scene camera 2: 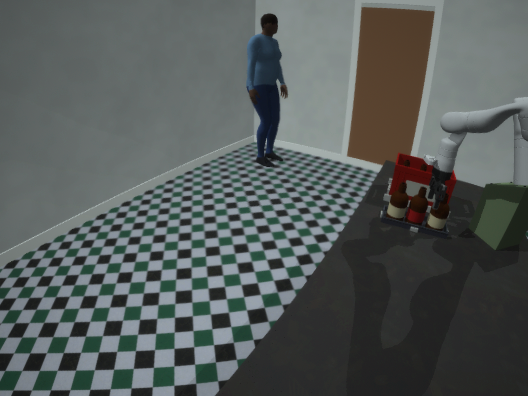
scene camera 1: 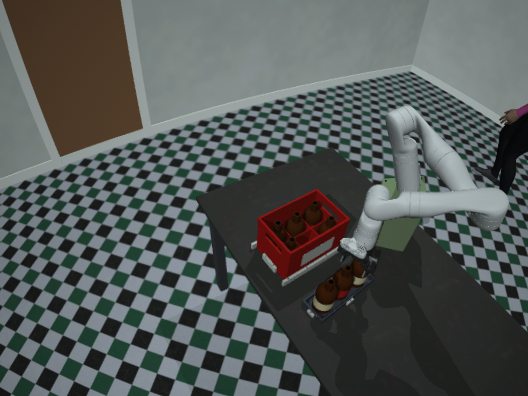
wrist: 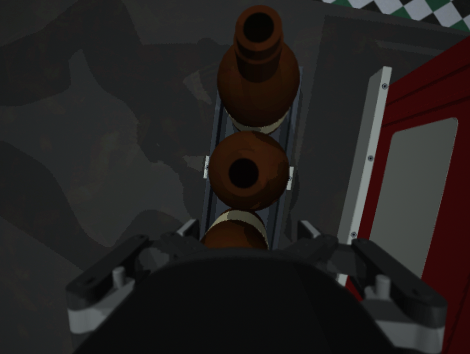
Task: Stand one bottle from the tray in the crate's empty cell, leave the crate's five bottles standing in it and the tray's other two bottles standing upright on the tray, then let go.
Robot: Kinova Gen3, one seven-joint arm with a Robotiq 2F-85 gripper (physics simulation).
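Pixels of known places: gripper, fingertip midpoint: [scene camera 2: 432, 203] [scene camera 1: 352, 268] [wrist: 247, 231]; arm's base, link origin: [scene camera 2: 525, 184] [scene camera 1: 408, 186].
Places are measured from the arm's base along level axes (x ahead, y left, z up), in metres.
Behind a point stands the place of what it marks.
Note:
My gripper [scene camera 1: 357, 264] @(x 0.354, y 0.072, z -0.145 m) [scene camera 2: 438, 200] @(x 0.354, y 0.072, z -0.145 m) [wrist: 247, 231] @(x 0.354, y 0.072, z -0.145 m) is open, its fingers on either side of the top of the cream-labelled bottle [scene camera 1: 359, 278] @(x 0.342, y 0.107, z -0.181 m) [scene camera 2: 438, 219] @(x 0.319, y 0.119, z -0.181 m) [wrist: 235, 239] @(x 0.348, y 0.081, z -0.138 m) at the tray's end nearest the robot base; its neck is hidden in the wrist view. The red-labelled bottle [scene camera 1: 344, 280] @(x 0.424, y 0.094, z -0.129 m) [scene camera 2: 417, 207] @(x 0.413, y 0.116, z -0.156 m) [wrist: 249, 192] @(x 0.396, y 0.075, z -0.089 m) stands mid-tray, and another cream-labelled bottle [scene camera 1: 326, 294] @(x 0.508, y 0.095, z -0.129 m) [scene camera 2: 398, 200] @(x 0.492, y 0.117, z -0.147 m) [wrist: 259, 95] @(x 0.464, y 0.079, z -0.128 m) at the far end. All three stand upright on the dark tray [scene camera 1: 335, 310] @(x 0.476, y 0.134, z -0.223 m) [wrist: 216, 130] @(x 0.450, y 0.130, z -0.223 m). The red crate [scene camera 1: 295, 261] @(x 0.499, y -0.068, z -0.141 m) [scene camera 2: 398, 171] @(x 0.512, y -0.068, z -0.101 m) [wrist: 425, 95] @(x 0.496, y -0.068, z -0.164 m) holds five bottles; its empty cell is the middle one on the tray side.
Pale strips [scene camera 1: 310, 269] @(x 0.425, y -0.052, z -0.240 m) [wrist: 362, 175] @(x 0.419, y -0.054, z -0.219 m) run along the crate's base, between crate and tray. A green block [scene camera 1: 399, 234] @(x 0.083, y 0.080, z -0.151 m) [scene camera 2: 500, 215] @(x 0.081, y 0.082, z -0.117 m) stands by the robot arm. The table edge lies past the tray's far end. A person [scene camera 2: 265, 65] stands on the floor away from the table.

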